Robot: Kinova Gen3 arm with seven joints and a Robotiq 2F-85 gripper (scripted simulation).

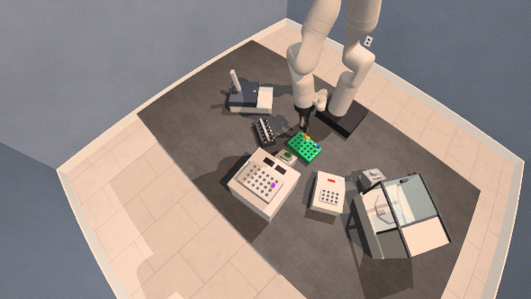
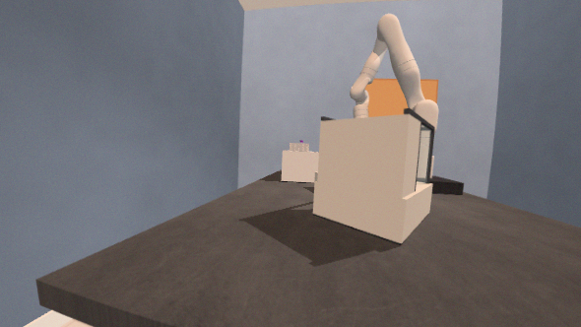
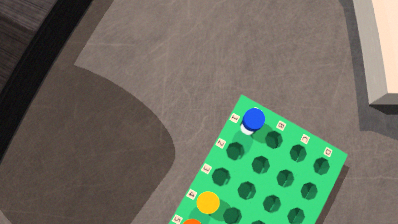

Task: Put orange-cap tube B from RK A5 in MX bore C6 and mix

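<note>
My gripper is now 9 cm above the orange-capped tube and 1 cm to the right of it. Round my hand: green tube rack (11 cm below, 3 cm to the left, 2 cm ahead); blue-capped tube (9 cm below, 8 cm to the left); green start key (13 cm ahead, 5 cm below, 3 cm to the left).
</note>
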